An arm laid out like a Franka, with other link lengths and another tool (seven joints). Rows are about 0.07 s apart.
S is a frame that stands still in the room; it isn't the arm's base.
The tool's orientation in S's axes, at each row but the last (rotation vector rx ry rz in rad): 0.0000, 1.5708, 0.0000; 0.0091, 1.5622, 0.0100; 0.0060, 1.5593, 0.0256; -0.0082, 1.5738, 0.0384; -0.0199, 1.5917, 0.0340; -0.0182, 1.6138, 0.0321; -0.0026, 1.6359, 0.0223; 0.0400, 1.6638, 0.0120; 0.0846, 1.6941, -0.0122
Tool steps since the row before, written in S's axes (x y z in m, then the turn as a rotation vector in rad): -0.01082, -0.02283, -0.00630, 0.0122, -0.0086, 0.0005; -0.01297, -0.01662, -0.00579, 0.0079, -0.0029, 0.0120; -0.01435, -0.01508, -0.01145, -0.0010, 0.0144, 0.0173; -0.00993, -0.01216, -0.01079, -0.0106, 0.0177, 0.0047; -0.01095, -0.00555, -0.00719, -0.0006, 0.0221, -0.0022; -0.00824, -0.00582, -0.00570, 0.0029, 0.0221, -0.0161; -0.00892, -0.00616, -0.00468, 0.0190, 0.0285, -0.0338; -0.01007, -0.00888, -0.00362, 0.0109, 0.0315, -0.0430; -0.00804, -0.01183, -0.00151, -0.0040, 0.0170, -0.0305
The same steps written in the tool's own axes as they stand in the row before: 0.00630, -0.02283, -0.01082, -0.0005, -0.0086, 0.0122; 0.00548, -0.01668, -0.01303, -0.0120, -0.0028, 0.0080; 0.01098, -0.01512, -0.01467, -0.0170, 0.0148, -0.0006; 0.01059, -0.01207, -0.01026, -0.0043, 0.0181, -0.0101; 0.00737, -0.00524, -0.01098, 0.0024, 0.0221, 0.0002; 0.00600, -0.00561, -0.00817, 0.0161, 0.0218, 0.0043; 0.00518, -0.00608, -0.00869, 0.0328, 0.0278, 0.0216; 0.00424, -0.00918, -0.00954, 0.0428, 0.0303, 0.0144; 0.00190, -0.01237, -0.00709, 0.0316, 0.0154, -0.0011
